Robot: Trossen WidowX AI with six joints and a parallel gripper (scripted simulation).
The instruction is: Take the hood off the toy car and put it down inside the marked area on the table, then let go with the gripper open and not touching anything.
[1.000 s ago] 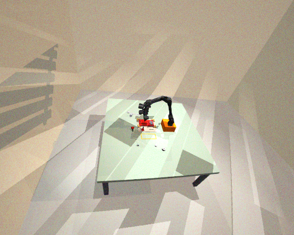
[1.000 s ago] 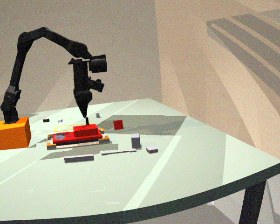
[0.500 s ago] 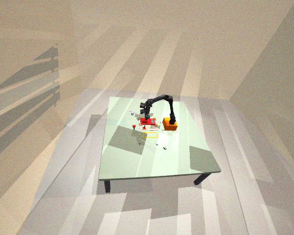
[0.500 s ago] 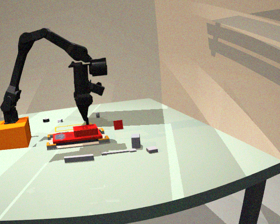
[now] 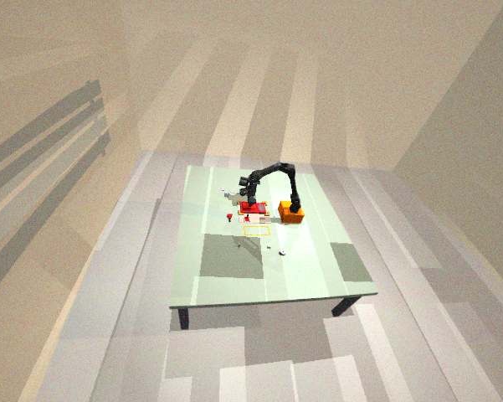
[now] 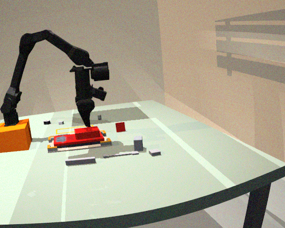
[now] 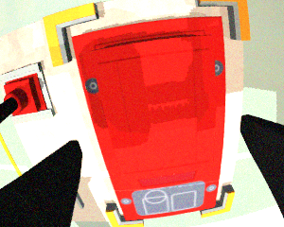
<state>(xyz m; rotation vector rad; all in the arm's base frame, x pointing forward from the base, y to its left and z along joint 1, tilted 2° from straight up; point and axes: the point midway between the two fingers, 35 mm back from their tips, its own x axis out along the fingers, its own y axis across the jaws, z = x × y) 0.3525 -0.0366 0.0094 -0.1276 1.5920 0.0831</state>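
The red hood lies 30 mm below my gripper tip.
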